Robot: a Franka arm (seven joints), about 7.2 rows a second.
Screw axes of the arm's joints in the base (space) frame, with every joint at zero. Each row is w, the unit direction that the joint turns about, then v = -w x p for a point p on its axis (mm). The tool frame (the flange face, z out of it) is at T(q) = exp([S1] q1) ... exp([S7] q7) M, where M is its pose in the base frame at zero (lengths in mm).
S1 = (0, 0, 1, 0.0, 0.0, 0.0)
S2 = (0, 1, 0, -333.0, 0.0, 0.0)
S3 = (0, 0, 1, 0.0, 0.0, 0.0)
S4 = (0, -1, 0, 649.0, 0.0, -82.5)
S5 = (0, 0, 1, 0.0, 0.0, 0.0)
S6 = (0, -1, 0, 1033.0, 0.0, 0.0)
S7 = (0, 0, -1, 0.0, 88.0, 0.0)
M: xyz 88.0 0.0 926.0 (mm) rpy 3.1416 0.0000 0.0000 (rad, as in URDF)
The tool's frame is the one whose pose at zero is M.
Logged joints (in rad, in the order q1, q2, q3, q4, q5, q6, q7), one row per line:
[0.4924, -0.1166, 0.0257, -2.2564, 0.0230, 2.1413, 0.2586]
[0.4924, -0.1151, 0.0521, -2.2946, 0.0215, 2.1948, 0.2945]
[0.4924, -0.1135, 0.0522, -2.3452, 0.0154, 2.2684, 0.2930]
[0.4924, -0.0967, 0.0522, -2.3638, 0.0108, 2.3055, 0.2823]
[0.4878, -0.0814, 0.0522, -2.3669, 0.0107, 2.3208, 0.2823]
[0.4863, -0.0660, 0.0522, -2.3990, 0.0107, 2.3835, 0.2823]
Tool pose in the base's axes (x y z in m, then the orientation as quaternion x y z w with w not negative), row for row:
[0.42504, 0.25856, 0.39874, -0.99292, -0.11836, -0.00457, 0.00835]
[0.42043, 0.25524, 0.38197, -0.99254, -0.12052, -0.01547, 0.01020]
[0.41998, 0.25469, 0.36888, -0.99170, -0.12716, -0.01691, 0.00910]
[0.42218, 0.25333, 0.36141, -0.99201, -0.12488, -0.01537, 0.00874]
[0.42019, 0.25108, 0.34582, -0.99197, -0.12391, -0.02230, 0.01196]
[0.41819, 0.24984, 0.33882, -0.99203, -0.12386, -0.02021, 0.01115]
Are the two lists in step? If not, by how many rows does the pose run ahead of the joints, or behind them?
The pose runs 1 row ahead of the joints: the pose in row i belongs to the joints in row i + 1.
